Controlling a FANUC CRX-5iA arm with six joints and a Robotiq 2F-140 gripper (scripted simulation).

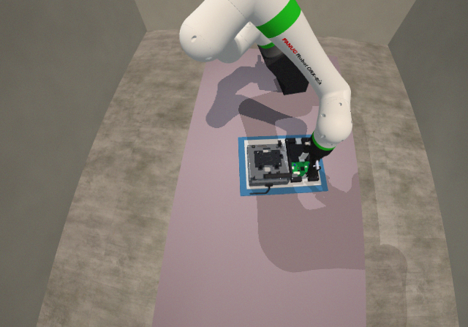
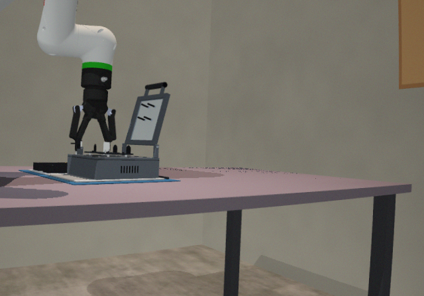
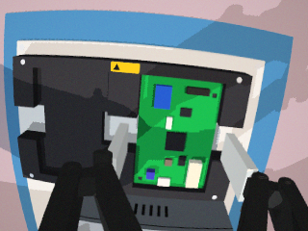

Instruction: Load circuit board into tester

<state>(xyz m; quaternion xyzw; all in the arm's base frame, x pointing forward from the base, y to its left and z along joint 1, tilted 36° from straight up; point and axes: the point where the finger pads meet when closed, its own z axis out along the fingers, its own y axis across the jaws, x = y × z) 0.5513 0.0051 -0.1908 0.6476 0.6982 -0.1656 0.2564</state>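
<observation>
Right now the green circuit board is 40 mm below my hand. Round my hand: tester lid 170 mm to the right, 130 mm above, 90 mm ahead; latch hook 110 mm to the right, 100 mm behind, 30 mm above; tester 130 mm to the right, 60 mm above.
</observation>
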